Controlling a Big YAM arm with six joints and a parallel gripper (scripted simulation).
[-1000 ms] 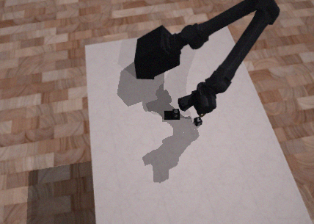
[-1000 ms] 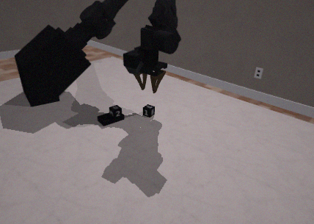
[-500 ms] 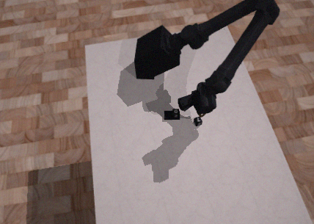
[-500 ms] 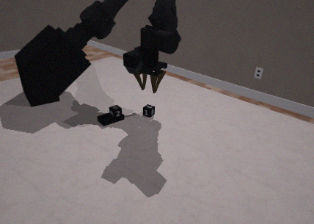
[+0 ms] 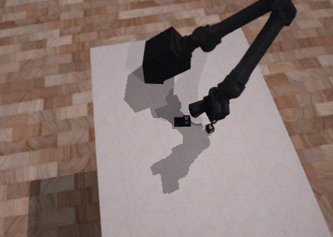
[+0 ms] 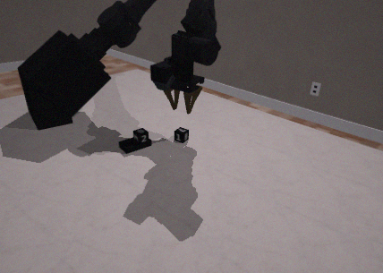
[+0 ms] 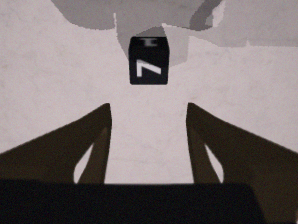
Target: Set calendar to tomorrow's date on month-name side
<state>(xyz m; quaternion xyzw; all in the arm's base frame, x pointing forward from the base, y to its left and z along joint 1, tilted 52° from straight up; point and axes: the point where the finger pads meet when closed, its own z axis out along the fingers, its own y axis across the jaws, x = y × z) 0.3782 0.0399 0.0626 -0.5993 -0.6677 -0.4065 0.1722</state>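
Right now the black digit cube is 80 mm below my hand. Also, from my hand: black tray (60 mm behind, 120 mm to the right, 90 mm below).
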